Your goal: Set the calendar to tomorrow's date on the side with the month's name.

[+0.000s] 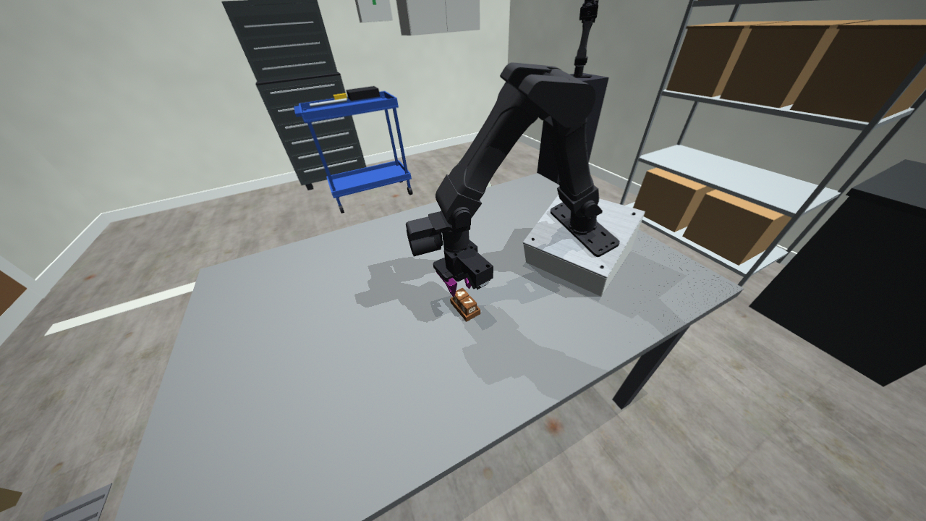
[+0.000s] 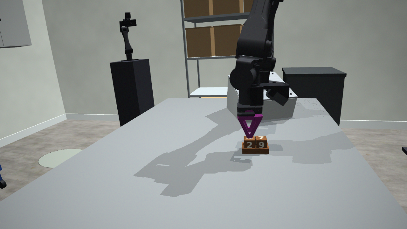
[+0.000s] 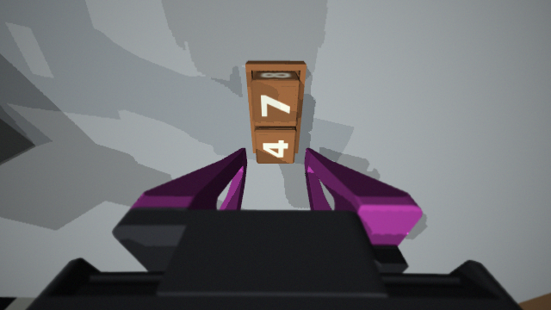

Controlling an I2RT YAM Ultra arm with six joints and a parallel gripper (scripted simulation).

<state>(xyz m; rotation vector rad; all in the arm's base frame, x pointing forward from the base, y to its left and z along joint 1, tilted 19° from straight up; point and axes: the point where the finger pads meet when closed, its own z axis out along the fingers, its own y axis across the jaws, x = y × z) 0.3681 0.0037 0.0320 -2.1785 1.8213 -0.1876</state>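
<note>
The brown wooden tray lies 5 cm below my hand and 2 cm to the left of it.
</note>
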